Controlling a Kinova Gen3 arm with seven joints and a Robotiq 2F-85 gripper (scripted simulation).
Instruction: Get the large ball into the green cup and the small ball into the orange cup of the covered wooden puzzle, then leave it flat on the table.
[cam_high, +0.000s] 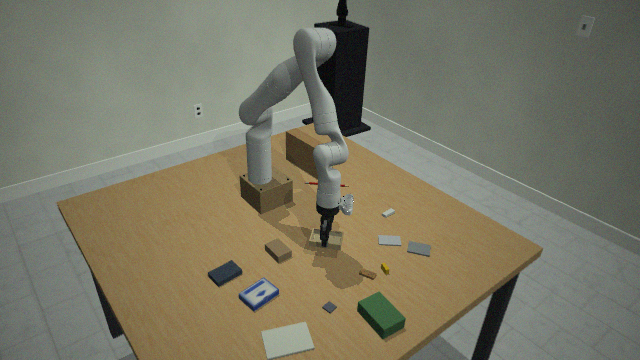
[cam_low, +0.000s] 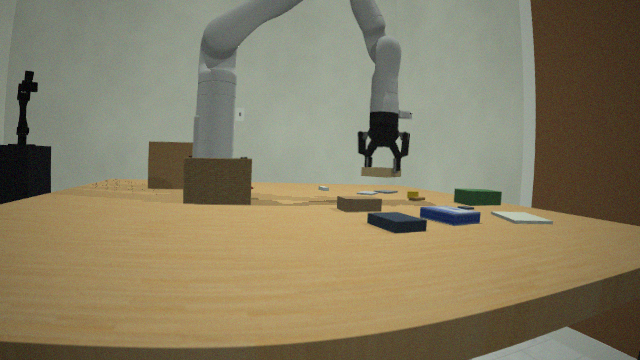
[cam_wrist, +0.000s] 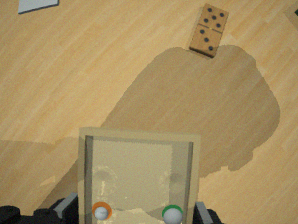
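The covered wooden puzzle lies 2 cm below my hand. Round my hand: brown block: 13 cm to the right, 10 cm behind, 8 cm below; then pale grey tile: 24 cm to the left, 9 cm below, 5 cm ahead; then yellow block: 16 cm ahead, 13 cm to the left, 8 cm below.
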